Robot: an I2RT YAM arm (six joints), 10 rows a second.
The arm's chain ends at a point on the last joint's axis. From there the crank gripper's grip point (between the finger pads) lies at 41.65 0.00 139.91 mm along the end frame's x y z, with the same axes.
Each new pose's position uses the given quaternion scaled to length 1; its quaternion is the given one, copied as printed.
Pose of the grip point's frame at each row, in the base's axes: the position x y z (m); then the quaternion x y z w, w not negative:
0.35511 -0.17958 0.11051 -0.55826 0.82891 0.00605 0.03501
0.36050 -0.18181 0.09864 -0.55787 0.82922 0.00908 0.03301
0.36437 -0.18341 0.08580 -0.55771 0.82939 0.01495 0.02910
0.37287 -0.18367 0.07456 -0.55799 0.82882 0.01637 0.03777
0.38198 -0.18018 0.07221 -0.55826 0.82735 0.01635 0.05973
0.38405 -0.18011 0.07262 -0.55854 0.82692 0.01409 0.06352
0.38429 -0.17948 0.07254 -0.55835 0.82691 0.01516 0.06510
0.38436 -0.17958 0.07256 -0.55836 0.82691 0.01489 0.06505
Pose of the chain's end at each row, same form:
0.36352 -0.14792 0.25277 -0.55826 0.82891 0.00605 0.03501
0.36989 -0.15056 0.24092 -0.55787 0.82922 0.00908 0.03301
0.37562 -0.15293 0.22812 -0.55771 0.82939 0.01495 0.02910
0.38226 -0.15489 0.21736 -0.55799 0.82882 0.01637 0.03777
0.38610 -0.15490 0.21592 -0.55826 0.82735 0.01635 0.05973
0.38688 -0.15490 0.21638 -0.55854 0.82692 0.01409 0.06352
0.38692 -0.15478 0.21639 -0.55835 0.82691 0.01516 0.06510
0.38696 -0.15481 0.21640 -0.55836 0.82691 0.01489 0.06505

